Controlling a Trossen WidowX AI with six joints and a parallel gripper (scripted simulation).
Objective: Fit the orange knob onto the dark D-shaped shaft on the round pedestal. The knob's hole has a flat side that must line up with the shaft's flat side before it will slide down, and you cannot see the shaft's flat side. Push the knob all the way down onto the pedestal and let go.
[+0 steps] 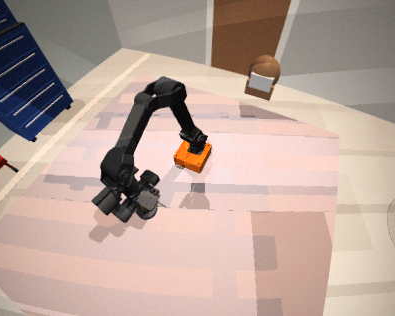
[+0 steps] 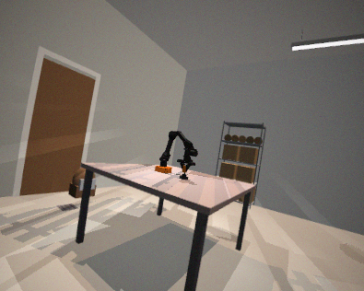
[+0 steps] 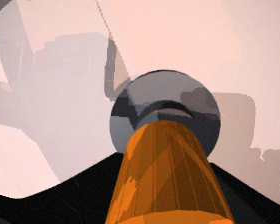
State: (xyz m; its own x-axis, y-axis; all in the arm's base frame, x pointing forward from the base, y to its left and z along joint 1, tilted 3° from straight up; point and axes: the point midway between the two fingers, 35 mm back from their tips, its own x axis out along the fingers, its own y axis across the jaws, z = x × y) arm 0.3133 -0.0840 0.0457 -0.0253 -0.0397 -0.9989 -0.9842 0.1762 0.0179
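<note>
Now: gripper tip 2 cm below the orange knob. Also, from my gripper tip: round pedestal (4 cm below).
</note>
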